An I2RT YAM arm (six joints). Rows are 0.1 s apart.
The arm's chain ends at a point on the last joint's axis. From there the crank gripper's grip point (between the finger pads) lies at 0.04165 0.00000 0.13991 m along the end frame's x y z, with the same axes.
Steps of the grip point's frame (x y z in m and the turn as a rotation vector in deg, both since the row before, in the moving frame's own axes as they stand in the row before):
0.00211, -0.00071, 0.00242, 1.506, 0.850, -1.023
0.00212, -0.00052, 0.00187, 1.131, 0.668, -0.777
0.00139, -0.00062, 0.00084, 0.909, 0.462, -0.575
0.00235, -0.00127, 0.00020, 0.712, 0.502, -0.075
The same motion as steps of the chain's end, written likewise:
0.00008, 0.00372, 0.00311, 1.506, 0.850, -1.023
0.00051, 0.00281, 0.00240, 1.131, 0.668, -0.777
0.00028, 0.00202, 0.00120, 0.909, 0.462, -0.575
0.00113, 0.00052, 0.00058, 0.712, 0.502, -0.075

